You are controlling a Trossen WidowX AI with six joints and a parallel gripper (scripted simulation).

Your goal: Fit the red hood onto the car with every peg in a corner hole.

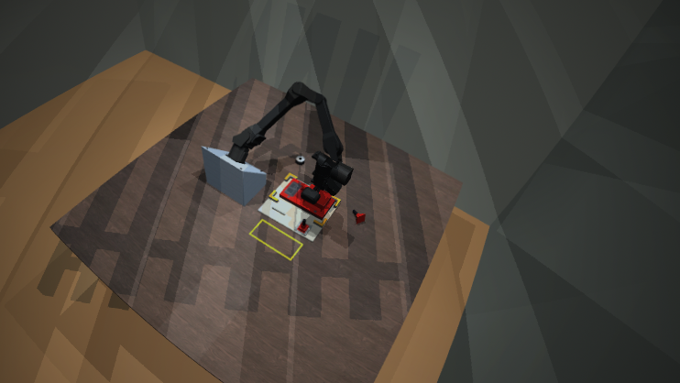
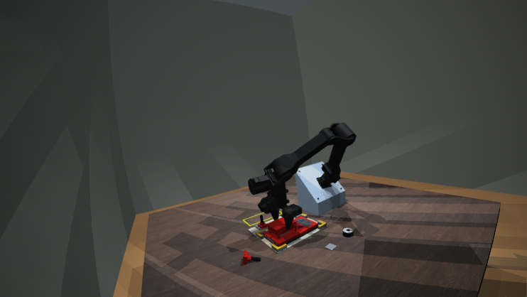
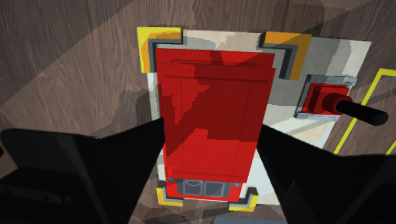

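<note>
Right now my gripper tip is 10 mm below the red hood. The rest, counted from my gripper tip: black ring: 200 mm behind, 150 mm to the left, 40 mm below; then grey engine block: 30 mm below, 10 mm to the left.
</note>
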